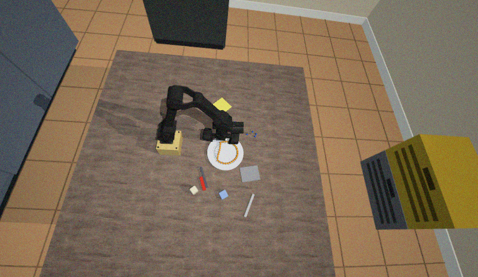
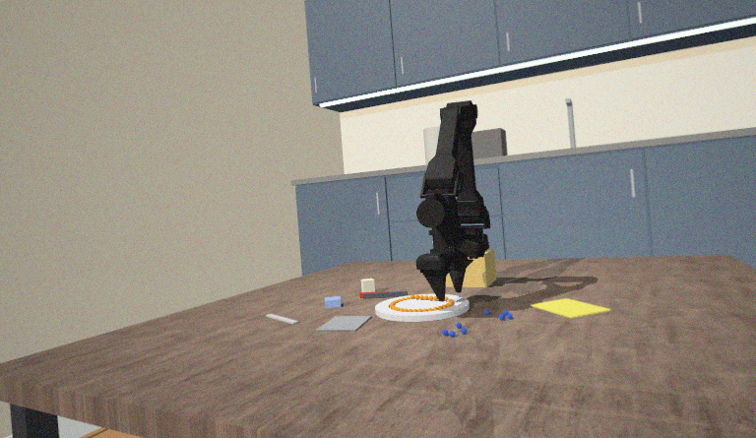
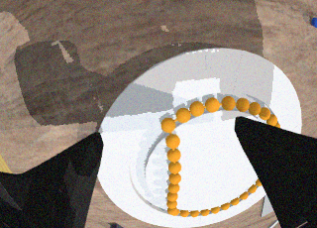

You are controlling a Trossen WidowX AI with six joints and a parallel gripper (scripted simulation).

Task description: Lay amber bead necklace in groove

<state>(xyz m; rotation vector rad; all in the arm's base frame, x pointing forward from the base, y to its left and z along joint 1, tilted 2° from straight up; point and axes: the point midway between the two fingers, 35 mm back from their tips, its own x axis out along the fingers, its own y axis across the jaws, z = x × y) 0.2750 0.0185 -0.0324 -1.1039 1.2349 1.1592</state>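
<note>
Now: gripper tip 8 cm past the red stick, 21 cm to the left of it and 2 cm above it. From my gripper tip the other things lie so: yellow sheet: 1 cm behind, 24 cm to the left, 2 cm below; then light blue cube: 3 cm ahead, 28 cm to the right, 1 cm below; then grey square tile: 17 cm ahead, 17 cm to the right, 2 cm below.
</note>
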